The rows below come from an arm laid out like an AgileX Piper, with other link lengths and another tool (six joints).
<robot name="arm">
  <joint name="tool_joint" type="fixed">
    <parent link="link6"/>
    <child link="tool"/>
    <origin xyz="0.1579 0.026 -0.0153" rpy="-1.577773 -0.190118 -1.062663"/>
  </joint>
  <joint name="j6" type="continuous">
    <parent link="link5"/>
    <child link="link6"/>
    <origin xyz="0.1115 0 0.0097"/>
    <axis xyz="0.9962 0 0.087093"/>
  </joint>
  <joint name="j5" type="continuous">
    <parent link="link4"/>
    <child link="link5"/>
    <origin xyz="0 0 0"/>
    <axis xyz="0 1 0"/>
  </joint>
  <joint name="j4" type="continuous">
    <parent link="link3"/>
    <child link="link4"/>
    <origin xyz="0.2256 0 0.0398"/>
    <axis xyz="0.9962 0 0.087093"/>
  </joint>
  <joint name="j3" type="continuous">
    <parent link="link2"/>
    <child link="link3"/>
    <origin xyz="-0.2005 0 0.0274"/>
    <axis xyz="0 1 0"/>
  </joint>
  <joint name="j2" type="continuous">
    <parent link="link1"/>
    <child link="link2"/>
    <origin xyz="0 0 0"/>
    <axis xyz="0 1 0"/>
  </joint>
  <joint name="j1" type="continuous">
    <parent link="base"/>
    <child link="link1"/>
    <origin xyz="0 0 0.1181"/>
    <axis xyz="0 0 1"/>
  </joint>
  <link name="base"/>
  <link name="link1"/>
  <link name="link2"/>
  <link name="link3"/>
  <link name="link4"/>
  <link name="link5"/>
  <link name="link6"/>
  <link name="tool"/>
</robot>
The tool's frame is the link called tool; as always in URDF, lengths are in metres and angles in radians. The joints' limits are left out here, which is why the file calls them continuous.
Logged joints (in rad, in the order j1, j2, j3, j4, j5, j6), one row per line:
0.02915 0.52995 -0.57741 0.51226 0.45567 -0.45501
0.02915 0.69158 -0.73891 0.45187 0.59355 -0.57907
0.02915 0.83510 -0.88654 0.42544 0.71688 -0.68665
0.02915 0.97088 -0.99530 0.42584 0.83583 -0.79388
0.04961 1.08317 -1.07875 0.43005 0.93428 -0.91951
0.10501 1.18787 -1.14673 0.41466 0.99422 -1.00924
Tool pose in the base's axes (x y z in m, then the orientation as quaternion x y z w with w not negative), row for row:
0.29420 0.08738 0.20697 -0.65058 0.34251 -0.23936 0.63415
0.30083 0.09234 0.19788 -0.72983 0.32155 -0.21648 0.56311
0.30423 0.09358 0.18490 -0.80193 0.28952 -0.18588 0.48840
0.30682 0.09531 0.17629 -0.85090 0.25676 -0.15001 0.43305
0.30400 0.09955 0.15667 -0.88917 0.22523 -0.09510 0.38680
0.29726 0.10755 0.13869 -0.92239 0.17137 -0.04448 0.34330
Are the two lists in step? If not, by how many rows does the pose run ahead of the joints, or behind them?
The pose runs 1 row behind the joints: the pose in row i belongs to the joints in row i - 1.
